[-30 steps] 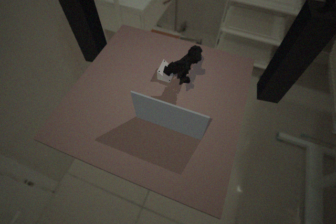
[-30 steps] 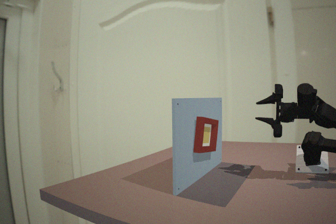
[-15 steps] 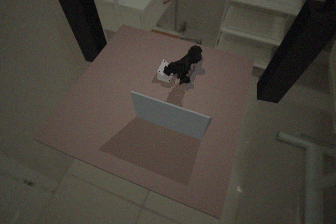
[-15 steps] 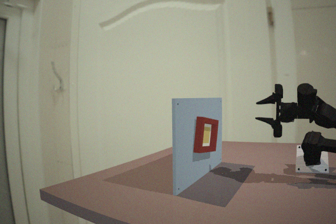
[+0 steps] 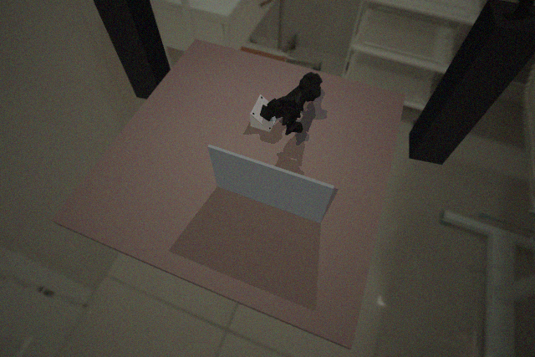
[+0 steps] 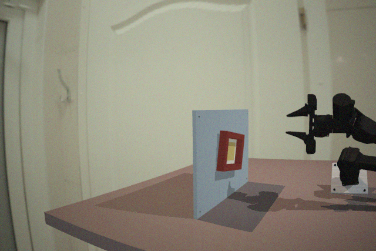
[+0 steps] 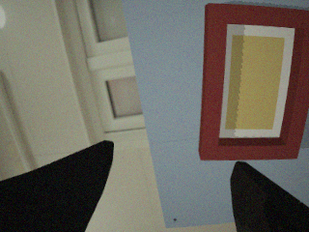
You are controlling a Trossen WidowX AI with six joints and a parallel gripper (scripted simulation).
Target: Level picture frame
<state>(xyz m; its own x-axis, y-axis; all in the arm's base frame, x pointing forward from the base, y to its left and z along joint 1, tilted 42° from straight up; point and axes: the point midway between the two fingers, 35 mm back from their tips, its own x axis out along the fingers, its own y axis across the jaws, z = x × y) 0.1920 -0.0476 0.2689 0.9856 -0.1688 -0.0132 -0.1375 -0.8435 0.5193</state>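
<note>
My gripper tip is now 19 cm short of the red picture frame and 9 cm above it. The rest, counted from my gripper tip: wall panel 20 cm ahead, 11 cm below, 2 cm to the right.
</note>
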